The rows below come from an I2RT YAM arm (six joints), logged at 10 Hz.
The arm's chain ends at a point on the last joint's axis. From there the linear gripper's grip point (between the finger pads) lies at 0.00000 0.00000 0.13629 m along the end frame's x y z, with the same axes.
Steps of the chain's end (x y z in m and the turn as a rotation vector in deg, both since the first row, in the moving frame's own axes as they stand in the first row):
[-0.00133 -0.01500 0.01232 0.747 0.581 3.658]
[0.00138 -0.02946 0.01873 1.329 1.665 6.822]
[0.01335 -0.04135 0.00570 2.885 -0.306 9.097]
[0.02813 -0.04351 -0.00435 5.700 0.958 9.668]
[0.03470 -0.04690 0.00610 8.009 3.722 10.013]
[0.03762 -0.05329 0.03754 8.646 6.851 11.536]
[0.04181 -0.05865 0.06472 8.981 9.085 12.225]
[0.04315 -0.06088 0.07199 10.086 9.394 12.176]
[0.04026 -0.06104 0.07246 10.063 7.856 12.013]
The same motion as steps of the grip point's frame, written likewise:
[0.00011 -0.01673 0.01230 0.747 0.581 3.658]
[0.00552 -0.03238 0.01864 1.329 1.665 6.822]
[0.01317 -0.04824 0.00553 2.885 -0.306 9.097]
[0.03153 -0.05679 -0.00504 5.700 0.958 9.668]
[0.04513 -0.06501 0.00449 8.009 3.722 10.013]
[0.05576 -0.07196 0.03503 8.646 6.851 11.536]
[0.06534 -0.07739 0.06136 8.981 9.085 12.225]
[0.06764 -0.08211 0.06808 10.086 9.394 12.176]
[0.06115 -0.08266 0.06910 10.063 7.856 12.013]

